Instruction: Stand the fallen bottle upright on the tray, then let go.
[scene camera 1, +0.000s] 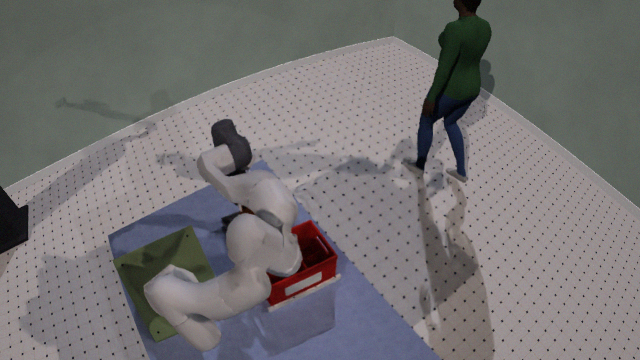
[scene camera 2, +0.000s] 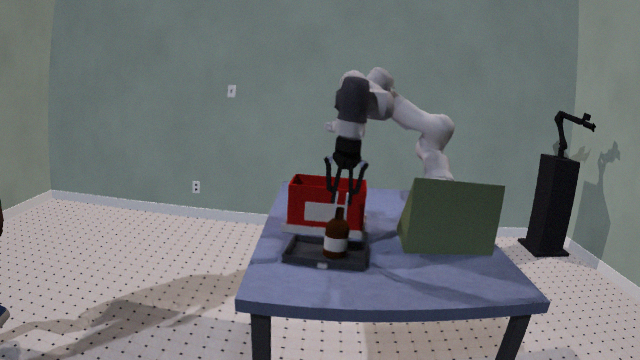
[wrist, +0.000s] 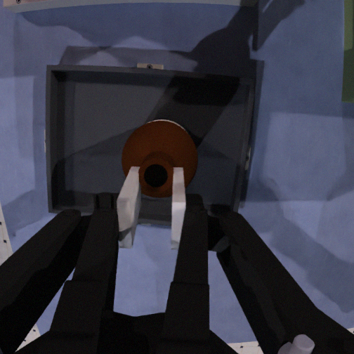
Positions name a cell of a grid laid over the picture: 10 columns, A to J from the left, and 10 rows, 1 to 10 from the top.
Labels:
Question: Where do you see the gripper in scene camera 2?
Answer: F6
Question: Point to the gripper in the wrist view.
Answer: E6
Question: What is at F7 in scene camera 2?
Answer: A brown bottle.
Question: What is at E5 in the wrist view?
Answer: A brown bottle.

